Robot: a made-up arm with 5 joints. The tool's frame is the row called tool.
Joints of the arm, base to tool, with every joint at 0 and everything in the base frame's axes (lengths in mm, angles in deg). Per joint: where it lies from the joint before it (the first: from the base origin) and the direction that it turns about. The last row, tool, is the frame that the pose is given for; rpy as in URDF.
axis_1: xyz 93 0 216 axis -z
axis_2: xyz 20 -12 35 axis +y
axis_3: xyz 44 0 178 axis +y
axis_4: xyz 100 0 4 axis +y
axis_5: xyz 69 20 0 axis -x
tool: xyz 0 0 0 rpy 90 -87.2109 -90
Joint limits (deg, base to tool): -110..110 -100..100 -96.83..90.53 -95..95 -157.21..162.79
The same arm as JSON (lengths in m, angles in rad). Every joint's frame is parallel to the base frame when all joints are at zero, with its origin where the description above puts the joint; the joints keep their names.
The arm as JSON. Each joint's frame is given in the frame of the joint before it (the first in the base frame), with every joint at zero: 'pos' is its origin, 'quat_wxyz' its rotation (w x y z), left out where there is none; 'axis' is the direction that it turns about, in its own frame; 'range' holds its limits. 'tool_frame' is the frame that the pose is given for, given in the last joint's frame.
{
  "length_unit": "m",
  "angle_unit": "rad",
  "joints": [
    {
      "joint": "axis_1",
      "pos": [
        0.093,
        0.0,
        0.216
      ],
      "axis": [
        0.0,
        0.0,
        -1.0
      ],
      "range": [
        -1.9199,
        1.9199
      ]
    },
    {
      "joint": "axis_2",
      "pos": [
        0.02,
        -0.012,
        0.035
      ],
      "axis": [
        0.0,
        1.0,
        0.0
      ],
      "range": [
        -1.7453,
        1.7453
      ]
    },
    {
      "joint": "axis_3",
      "pos": [
        0.044,
        0.0,
        0.178
      ],
      "axis": [
        0.0,
        1.0,
        0.0
      ],
      "range": [
        -1.69,
        1.58
      ]
    },
    {
      "joint": "axis_4",
      "pos": [
        0.1,
        0.0,
        0.004
      ],
      "axis": [
        0.0,
        1.0,
        0.0
      ],
      "range": [
        -1.6581,
        1.6581
      ]
    },
    {
      "joint": "axis_5",
      "pos": [
        0.069,
        0.02,
        0.0
      ],
      "axis": [
        -1.0,
        0.0,
        0.0
      ],
      "range": [
        -2.7438,
        2.8412
      ]
    }
  ],
  "tool_frame": {
    "pos": [
      0.0,
      0.0,
      0.0
    ],
    "quat_wxyz": [
      0.706897,
      0.017209,
      -0.706897,
      -0.017209
    ]
  }
}

